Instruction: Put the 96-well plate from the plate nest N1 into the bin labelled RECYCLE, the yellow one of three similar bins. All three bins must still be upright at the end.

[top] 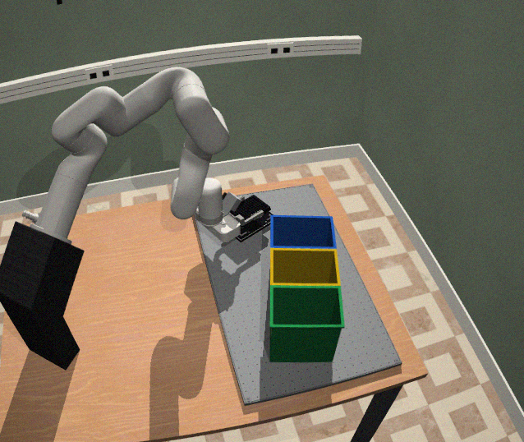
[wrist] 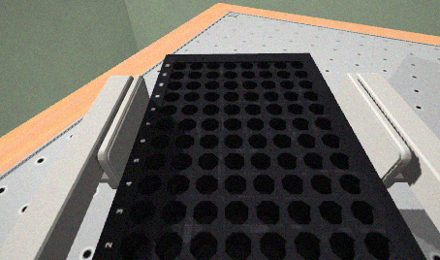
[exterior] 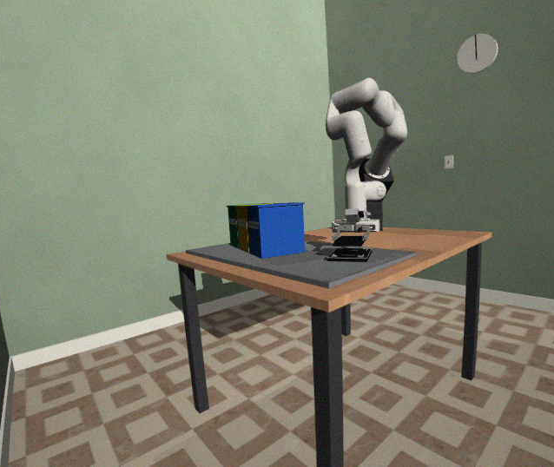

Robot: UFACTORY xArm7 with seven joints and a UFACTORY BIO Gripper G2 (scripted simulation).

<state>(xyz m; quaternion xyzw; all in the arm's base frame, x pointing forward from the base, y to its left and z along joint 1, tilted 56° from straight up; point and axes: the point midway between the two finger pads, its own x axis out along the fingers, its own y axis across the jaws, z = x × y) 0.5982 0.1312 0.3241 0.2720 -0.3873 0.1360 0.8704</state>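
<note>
Now: hand 6 cm above the black plate nest N1. The rest, counted from my hand: blue bin 12 cm ahead, 25 cm to the right, 3 cm above; then yellow bin 10 cm ahead, 38 cm to the right, 3 cm above; then black 96-well plate 1 cm below.
</note>
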